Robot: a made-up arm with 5 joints.
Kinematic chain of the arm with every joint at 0, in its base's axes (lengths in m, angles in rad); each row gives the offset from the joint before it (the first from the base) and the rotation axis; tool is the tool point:
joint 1: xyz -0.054 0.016 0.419 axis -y
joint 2: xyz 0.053 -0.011 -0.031 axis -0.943 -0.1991 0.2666
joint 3: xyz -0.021 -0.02 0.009 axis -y
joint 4: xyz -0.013 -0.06 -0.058 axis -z
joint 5: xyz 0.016 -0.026 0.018 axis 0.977 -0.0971 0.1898
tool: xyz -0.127 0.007 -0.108
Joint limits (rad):
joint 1: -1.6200..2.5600
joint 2: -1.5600..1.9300
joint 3: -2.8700..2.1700
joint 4: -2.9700..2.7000
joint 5: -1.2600..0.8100
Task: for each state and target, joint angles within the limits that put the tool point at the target. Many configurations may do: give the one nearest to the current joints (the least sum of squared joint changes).
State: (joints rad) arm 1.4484 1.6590 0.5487 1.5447 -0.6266
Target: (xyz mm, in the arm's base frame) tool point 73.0 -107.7 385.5
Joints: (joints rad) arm 1.1200 1.1799 0.2813 1.6199 -0.8442
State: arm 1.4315 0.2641 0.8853 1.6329 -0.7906
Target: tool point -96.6 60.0 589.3
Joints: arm 2.0797 0.4540 1.7026 1.8268 -0.3925
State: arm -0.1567 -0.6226 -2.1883 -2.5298 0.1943
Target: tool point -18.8 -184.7 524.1
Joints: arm -0.4791 -0.0167 -2.8470 -1.9119 0.4416
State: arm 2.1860 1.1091 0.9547 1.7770 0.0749
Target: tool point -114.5 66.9 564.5
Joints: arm 2.1936 1.0723 1.3018 1.7286 0.7693
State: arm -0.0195 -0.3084 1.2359 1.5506 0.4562
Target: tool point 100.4 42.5 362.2
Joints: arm 0.0462 -0.3459 1.1415 1.3754 0.8011
